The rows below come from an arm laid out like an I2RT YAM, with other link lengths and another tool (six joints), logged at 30 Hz.
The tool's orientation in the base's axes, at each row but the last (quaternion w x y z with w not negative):
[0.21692, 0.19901, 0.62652, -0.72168]
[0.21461, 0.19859, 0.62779, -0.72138]
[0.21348, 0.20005, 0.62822, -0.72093]
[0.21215, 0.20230, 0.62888, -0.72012]
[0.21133, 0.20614, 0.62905, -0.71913]
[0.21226, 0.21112, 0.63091, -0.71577]
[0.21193, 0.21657, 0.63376, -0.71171]
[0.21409, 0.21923, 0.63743, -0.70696]
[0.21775, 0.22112, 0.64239, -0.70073]
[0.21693, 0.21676, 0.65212, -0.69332]
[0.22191, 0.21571, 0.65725, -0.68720]
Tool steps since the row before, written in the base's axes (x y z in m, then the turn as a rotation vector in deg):
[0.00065, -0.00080, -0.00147, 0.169, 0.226, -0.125]
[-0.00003, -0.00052, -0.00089, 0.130, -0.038, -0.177]
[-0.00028, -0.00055, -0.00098, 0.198, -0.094, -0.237]
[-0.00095, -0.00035, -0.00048, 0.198, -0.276, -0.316]
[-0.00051, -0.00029, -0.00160, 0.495, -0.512, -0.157]
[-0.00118, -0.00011, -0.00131, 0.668, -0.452, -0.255]
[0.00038, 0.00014, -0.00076, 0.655, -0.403, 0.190]
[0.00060, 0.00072, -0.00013, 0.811, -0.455, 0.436]
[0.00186, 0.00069, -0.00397, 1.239, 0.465, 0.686]
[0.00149, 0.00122, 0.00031, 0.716, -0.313, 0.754]
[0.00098, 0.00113, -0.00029, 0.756, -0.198, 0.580]
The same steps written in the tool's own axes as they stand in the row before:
[0.00034, 0.00166, 0.00058, -0.084, 0.170, -0.243]
[0.00055, 0.00078, 0.00040, -0.007, 0.222, 0.012]
[0.00081, 0.00071, 0.00042, -0.027, 0.316, 0.058]
[0.00107, -0.00010, 0.00031, 0.027, 0.403, 0.229]
[0.00133, 0.00106, 0.00011, -0.298, 0.468, 0.473]
[0.00172, 0.00041, 0.00000, -0.386, 0.640, 0.397]
[0.00012, 0.00082, -0.00023, -0.633, 0.267, 0.394]
[-0.00043, 0.00039, -0.00075, -0.902, 0.164, 0.463]
[0.00082, 0.00423, -0.00105, -1.415, 0.141, -0.448]
[-0.00141, 0.00055, -0.00123, -1.016, -0.176, 0.342]
[-0.00065, 0.00077, -0.00115, -0.948, -0.016, 0.219]

